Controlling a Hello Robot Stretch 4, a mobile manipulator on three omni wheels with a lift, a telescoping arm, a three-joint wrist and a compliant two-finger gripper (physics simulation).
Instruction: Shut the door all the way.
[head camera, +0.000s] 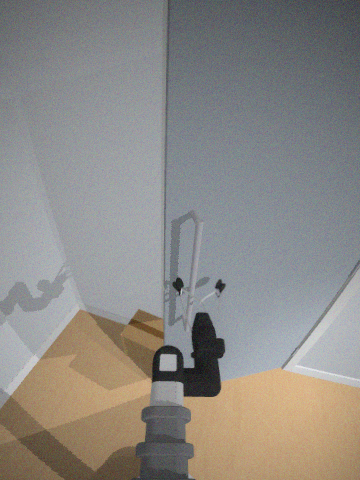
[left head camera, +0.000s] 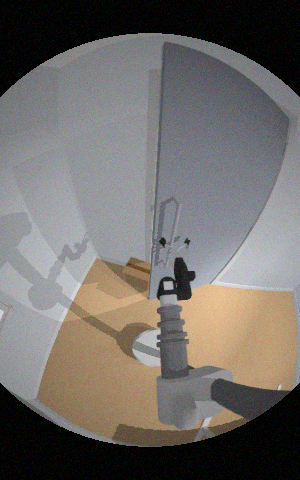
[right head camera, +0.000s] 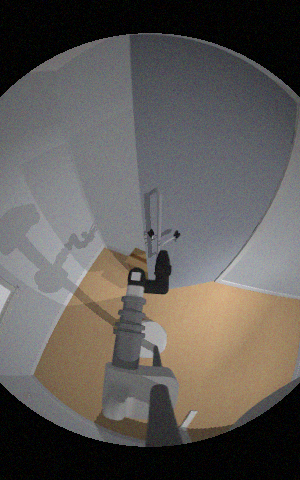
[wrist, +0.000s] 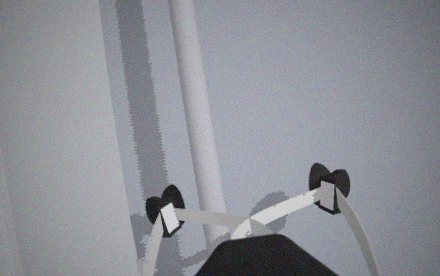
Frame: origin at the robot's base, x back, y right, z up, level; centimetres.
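Seen in the pictures: gripper, fingertip midpoint: (head camera: 198, 279) (left head camera: 174, 237) (right head camera: 163, 230) (wrist: 245, 191); robot's base at its link origin: (left head camera: 152, 346) (right head camera: 146, 338).
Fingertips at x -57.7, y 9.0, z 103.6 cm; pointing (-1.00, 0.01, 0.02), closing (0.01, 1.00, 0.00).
Offsets run from my fingertips to a thing's top centre. "spot": to the spot under its first point.
The grey-blue door (head camera: 270, 150) (left head camera: 215, 150) (right head camera: 215, 125) (wrist: 375, 100) fills the right of the head view. Its free left edge stands out from the wall in the left head view, so it looks ajar; its face hides the opening behind. A pale vertical bar handle @[spot: dy -2.7, dx +5.4, dz +16.1 cm] (head camera: 196, 250) (left head camera: 175, 220) (right head camera: 159, 210) (wrist: 196, 100) is near that edge. My gripper (head camera: 199, 286) (left head camera: 175, 242) (right head camera: 164, 234) (wrist: 245, 191) is open, near the handle's lower part, with one fingertip to each side of the bar in the views. Whether it touches the bar or door cannot be told.
A brown box @[dy -22.5, dx -29.5, dz -78.5 cm] (head camera: 142, 342) (left head camera: 137, 270) stands on the floor at the wall's foot, left of the door's free edge and partly hidden by it. Grey walls stand left and right. A white round object (left head camera: 145, 340) is on the floor beside my arm.
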